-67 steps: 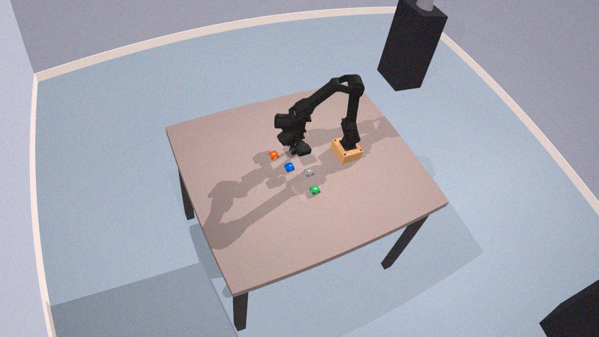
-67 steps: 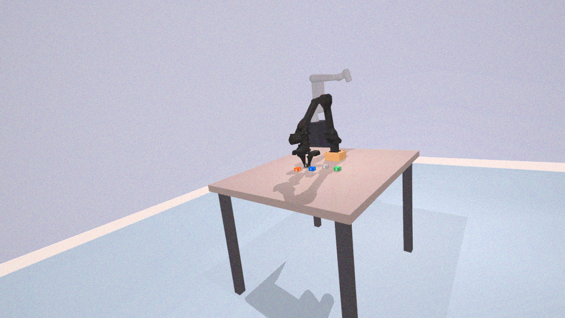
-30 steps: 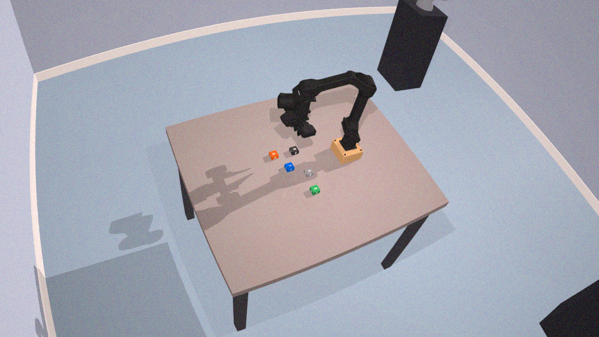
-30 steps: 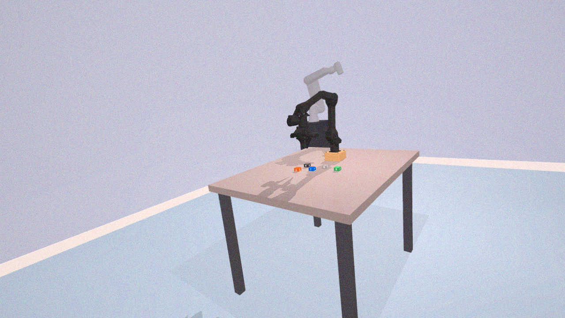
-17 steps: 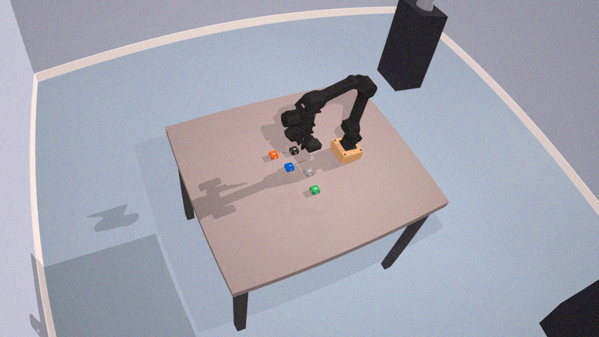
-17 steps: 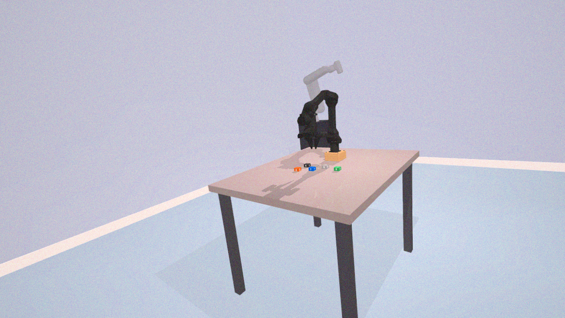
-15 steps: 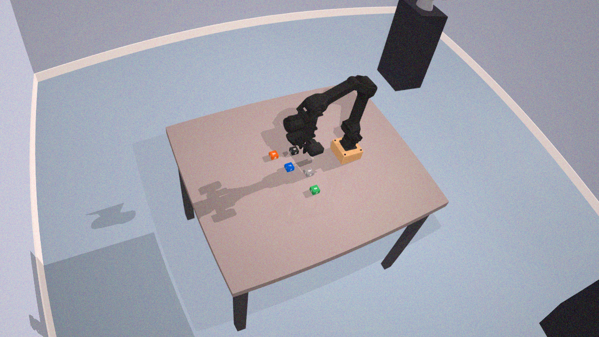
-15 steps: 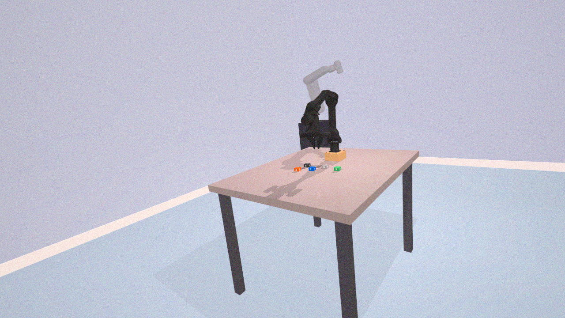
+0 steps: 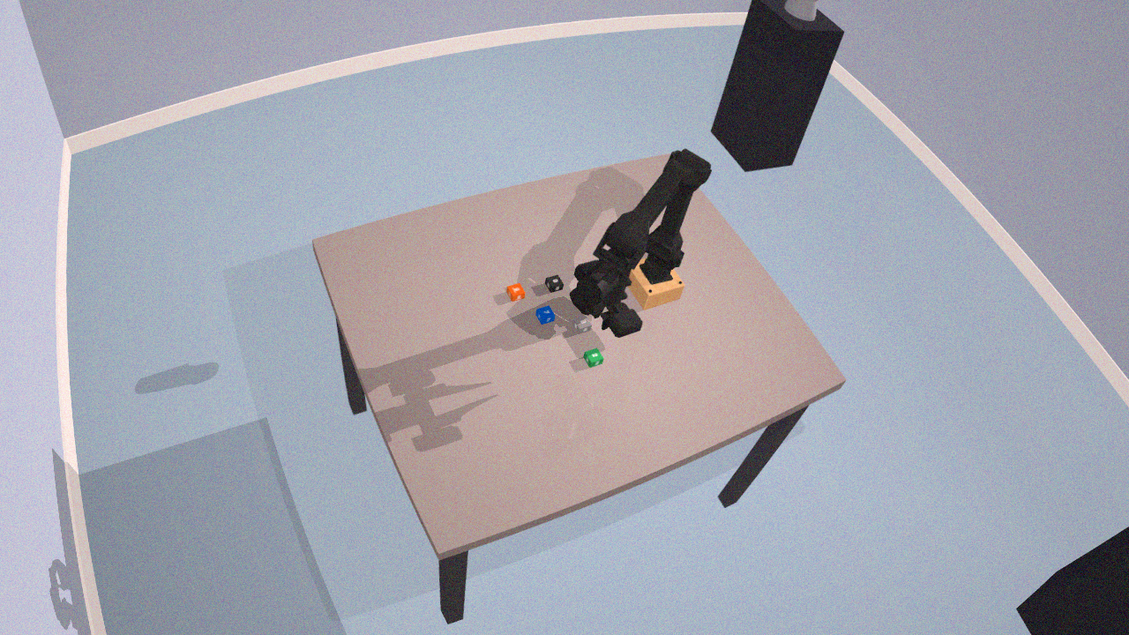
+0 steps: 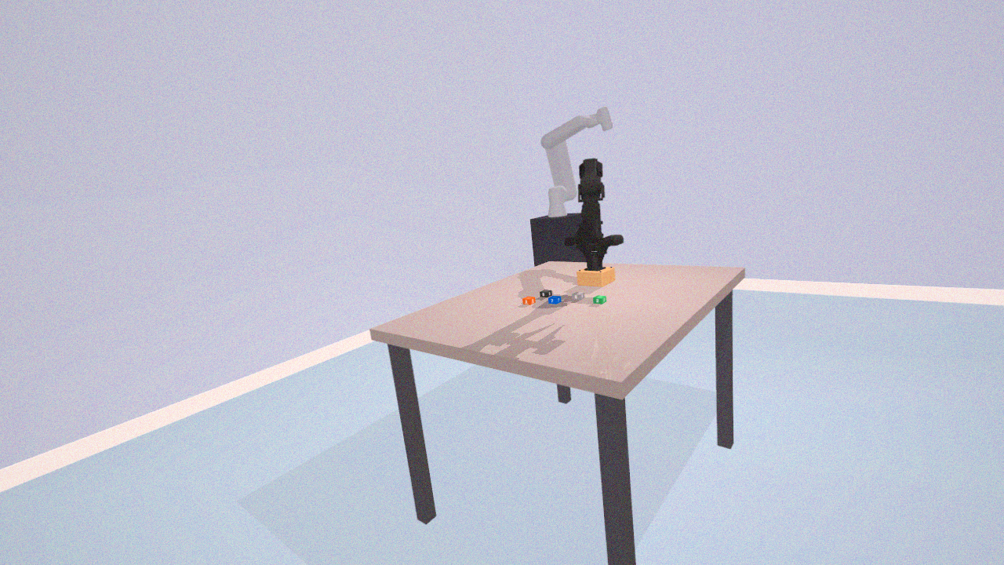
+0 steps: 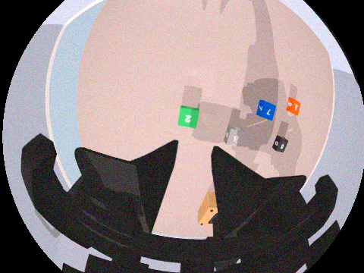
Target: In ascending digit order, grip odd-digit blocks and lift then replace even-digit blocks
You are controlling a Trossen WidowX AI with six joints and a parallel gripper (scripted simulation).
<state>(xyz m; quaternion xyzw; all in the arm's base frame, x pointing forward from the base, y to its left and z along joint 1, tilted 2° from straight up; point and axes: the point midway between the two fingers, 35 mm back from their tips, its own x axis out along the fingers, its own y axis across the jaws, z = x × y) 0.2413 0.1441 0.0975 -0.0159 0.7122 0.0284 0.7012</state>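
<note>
Right now the green block is 1 cm to the left of my gripper tip and 11 cm below it. From my gripper tip the other things lie so: grey block (2 cm behind, 9 cm to the right, 11 cm below); blue block (5 cm ahead, 14 cm to the right, 11 cm below); black block (1 cm behind, 22 cm to the right, 11 cm below).
</note>
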